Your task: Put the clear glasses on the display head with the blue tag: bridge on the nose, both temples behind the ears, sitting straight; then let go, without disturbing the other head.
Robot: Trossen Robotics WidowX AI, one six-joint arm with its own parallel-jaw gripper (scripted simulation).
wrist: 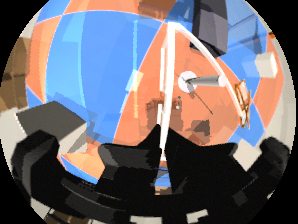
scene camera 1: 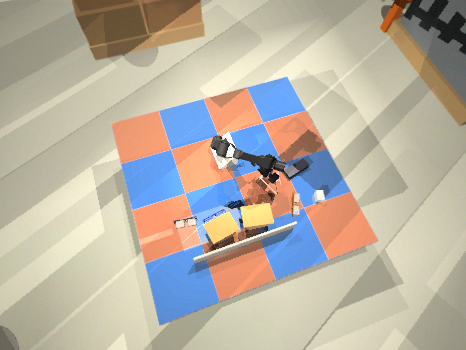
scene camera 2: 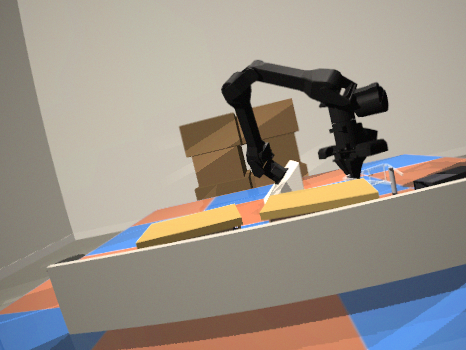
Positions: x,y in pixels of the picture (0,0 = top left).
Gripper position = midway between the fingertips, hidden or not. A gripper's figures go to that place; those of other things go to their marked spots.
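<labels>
The gripper (scene camera 2: pixel 356 184) stands 0.74 m from the lens. A display head (scene camera 2: pixel 220 220) is 0.44 m from the lens and another display head (scene camera 2: pixel 280 207) 0.43 m from the lens, while a long white wall (scene camera 2: pixel 397 237) is 0.40 m from the lens.
</labels>
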